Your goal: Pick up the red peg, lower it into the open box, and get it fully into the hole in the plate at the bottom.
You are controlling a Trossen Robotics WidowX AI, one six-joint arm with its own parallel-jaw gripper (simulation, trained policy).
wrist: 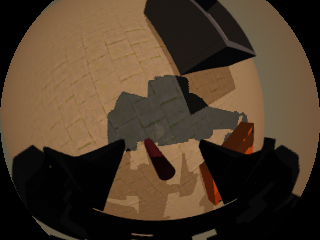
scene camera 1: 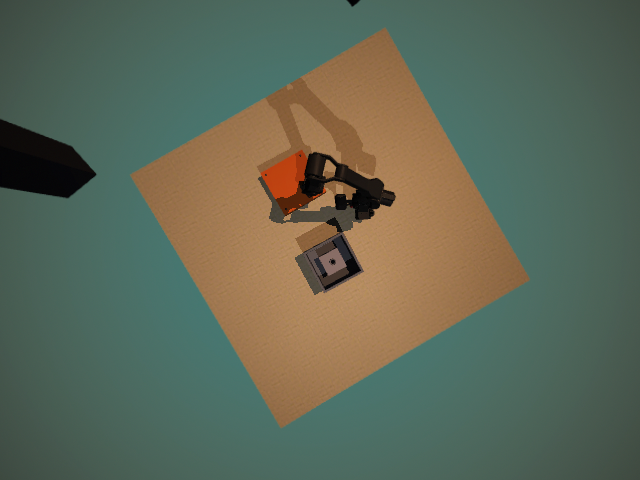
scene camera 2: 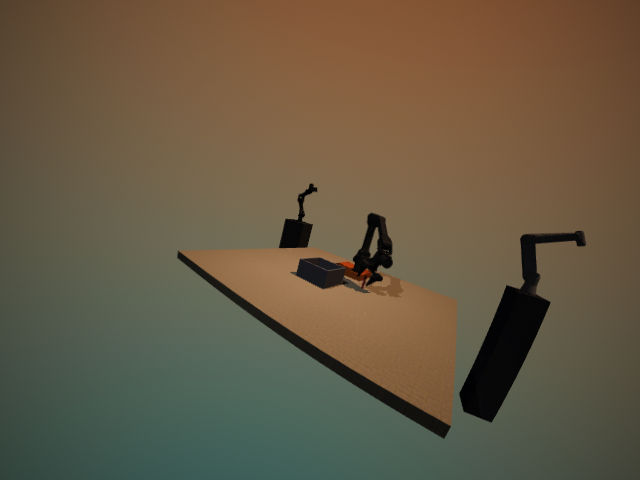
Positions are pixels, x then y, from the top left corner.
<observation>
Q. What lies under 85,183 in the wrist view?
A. The gripper.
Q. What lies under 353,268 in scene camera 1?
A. A dark box.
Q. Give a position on a dark box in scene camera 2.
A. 311,270
</observation>
